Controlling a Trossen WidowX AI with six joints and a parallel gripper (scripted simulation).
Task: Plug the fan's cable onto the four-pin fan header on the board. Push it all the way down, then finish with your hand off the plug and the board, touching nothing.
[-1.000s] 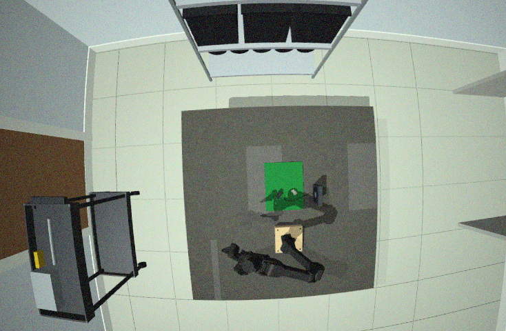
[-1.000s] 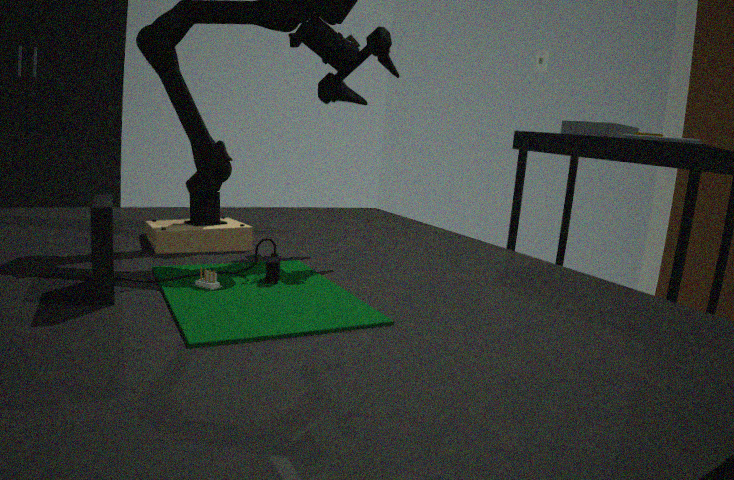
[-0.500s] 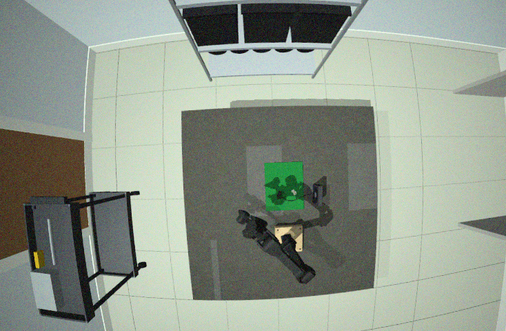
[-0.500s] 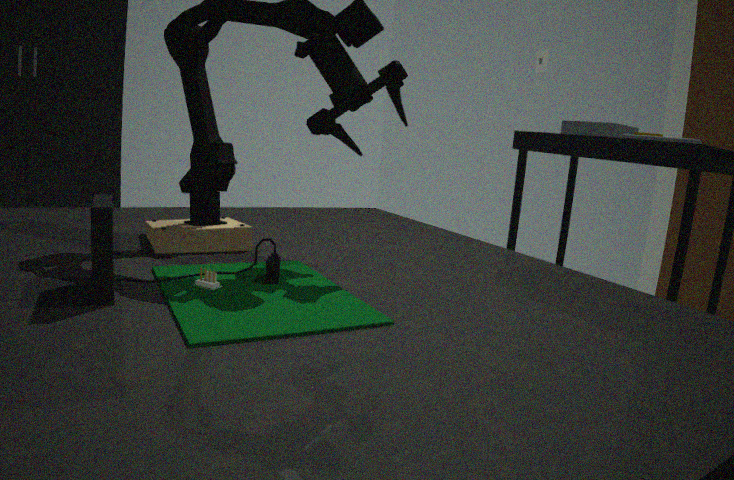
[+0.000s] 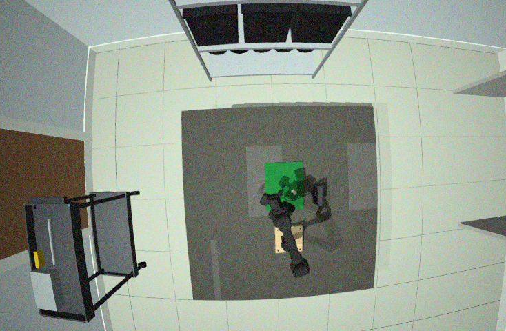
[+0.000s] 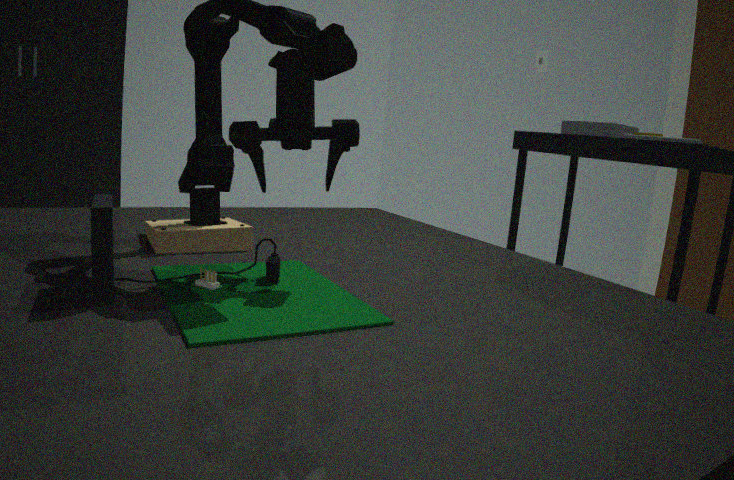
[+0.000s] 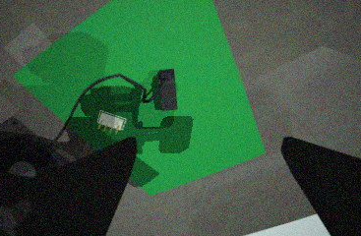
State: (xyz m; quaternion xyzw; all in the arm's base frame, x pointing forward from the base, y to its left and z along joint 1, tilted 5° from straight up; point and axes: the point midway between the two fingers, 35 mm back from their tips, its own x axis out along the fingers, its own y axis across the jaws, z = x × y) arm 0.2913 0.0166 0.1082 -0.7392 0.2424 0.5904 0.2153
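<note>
Now: gripper tip 30 mm to the left of the dark fan plug and 110 mm above it. Round my gripper tip: green board: 40 mm ahead, 80 mm to the right, 150 mm below; then black fan: 50 mm behind, 250 mm to the right, 70 mm below; then white four-pin header: 10 mm behind, 130 mm to the right, 130 mm below.
</note>
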